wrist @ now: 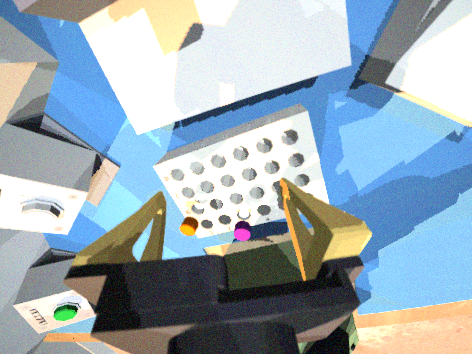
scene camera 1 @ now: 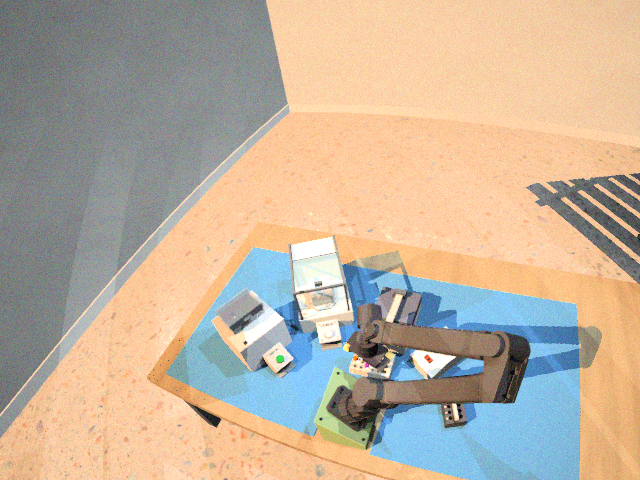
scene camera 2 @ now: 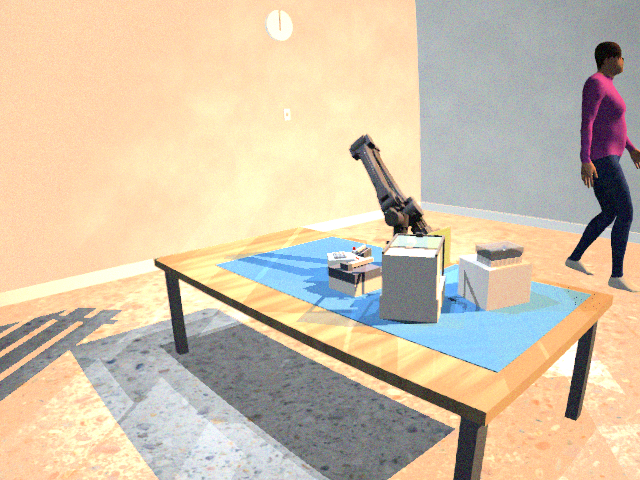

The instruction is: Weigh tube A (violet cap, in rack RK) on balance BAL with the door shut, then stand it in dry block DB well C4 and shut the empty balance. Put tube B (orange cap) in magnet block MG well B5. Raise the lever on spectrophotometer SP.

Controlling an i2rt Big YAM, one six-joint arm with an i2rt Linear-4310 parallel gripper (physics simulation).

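My gripper (scene camera 1: 368, 352) (wrist: 222, 190) is open and empty, pointing down above the white tube rack (scene camera 1: 385, 372) (wrist: 260, 185). Violet-capped tube A (scene camera 1: 367, 365) (wrist: 242, 231) and orange-capped tube B (scene camera 1: 355, 357) (wrist: 189, 226) stand along the rack's near side in the wrist view. Tube A shows between the two fingers, not gripped; tube B is near the left finger. The glass-walled balance (scene camera 1: 295, 279) (scene camera 2: 408, 289) stands behind the rack; its door position is unclear. A small dark block with wells (scene camera 1: 454, 422) may be the magnet block. Labels for DB and SP are unreadable.
A white box with a smoky lid (scene camera 1: 273, 330) (scene camera 2: 496, 284) and a green-button pod (scene camera 1: 279, 358) (wrist: 65, 312) stands left. A knob pod (scene camera 1: 328, 333) (wrist: 45, 205) fronts the balance. A dark-topped device (scene camera 1: 410, 304) (scene camera 2: 356, 279) and a red-marked white device (scene camera 1: 436, 364) stand near the rack.
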